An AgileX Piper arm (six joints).
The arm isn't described. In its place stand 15 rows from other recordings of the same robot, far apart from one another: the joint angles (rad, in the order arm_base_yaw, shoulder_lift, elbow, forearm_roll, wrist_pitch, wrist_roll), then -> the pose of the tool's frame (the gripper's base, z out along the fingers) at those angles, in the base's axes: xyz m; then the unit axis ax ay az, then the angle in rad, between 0 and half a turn.
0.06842, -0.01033, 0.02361, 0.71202, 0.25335, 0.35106 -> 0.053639, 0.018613, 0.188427, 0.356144, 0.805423, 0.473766, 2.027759
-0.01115, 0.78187, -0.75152, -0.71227, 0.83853, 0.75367 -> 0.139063, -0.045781, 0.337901, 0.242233, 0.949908, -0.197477, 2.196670
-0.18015, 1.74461, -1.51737, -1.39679, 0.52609, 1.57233 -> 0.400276, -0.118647, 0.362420, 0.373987, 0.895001, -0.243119, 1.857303
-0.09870, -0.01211, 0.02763, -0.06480, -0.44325, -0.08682 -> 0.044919, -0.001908, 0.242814, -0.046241, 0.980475, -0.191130, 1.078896
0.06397, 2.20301, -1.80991, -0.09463, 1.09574, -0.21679 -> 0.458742, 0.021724, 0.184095, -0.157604, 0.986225, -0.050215, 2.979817
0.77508, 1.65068, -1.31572, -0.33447, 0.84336, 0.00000 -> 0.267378, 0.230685, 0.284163, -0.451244, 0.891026, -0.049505, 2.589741
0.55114, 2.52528, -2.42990, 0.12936, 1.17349, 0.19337 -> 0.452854, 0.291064, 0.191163, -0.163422, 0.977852, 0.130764, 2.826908
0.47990, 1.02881, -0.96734, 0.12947, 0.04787, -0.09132 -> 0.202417, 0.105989, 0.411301, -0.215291, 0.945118, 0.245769, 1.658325
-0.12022, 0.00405, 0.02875, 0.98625, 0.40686, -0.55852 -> 0.054699, 0.023643, 0.183048, 0.108871, 0.957555, 0.266899, 1.831440
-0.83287, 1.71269, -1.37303, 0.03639, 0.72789, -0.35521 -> 0.255346, -0.277544, 0.280203, 0.243207, 0.957533, -0.154861, 2.636719
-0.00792, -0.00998, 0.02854, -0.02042, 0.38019, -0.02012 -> 0.052490, -0.001105, 0.170040, -0.012818, 0.999699, -0.020904, 1.882862
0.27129, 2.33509, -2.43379, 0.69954, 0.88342, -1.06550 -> 0.500758, 0.186290, 0.325870, -0.530306, 0.829451, 0.175462, 2.106466
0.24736, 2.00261, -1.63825, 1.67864, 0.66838, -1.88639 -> 0.442755, 0.169636, 0.302149, -0.442707, 0.830696, 0.337572, 1.873987
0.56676, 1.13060, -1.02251, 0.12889, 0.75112, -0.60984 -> 0.190568, 0.130741, 0.348713, -0.530159, 0.846129, 0.054741, 2.342001
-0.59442, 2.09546, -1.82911, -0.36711, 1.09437, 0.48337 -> 0.359171, -0.277825, 0.243318, 0.452761, 0.872794, -0.182311, 2.869169
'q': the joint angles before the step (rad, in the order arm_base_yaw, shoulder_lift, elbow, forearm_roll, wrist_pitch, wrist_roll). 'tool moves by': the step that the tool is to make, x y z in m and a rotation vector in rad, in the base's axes. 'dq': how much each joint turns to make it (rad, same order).
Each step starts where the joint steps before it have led.
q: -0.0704, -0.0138, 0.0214, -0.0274, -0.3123, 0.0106
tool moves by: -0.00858, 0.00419, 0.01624, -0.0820, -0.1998, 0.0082
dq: -0.0002, -0.0001, 0.0000, -0.0693, -0.2054, 0.0024
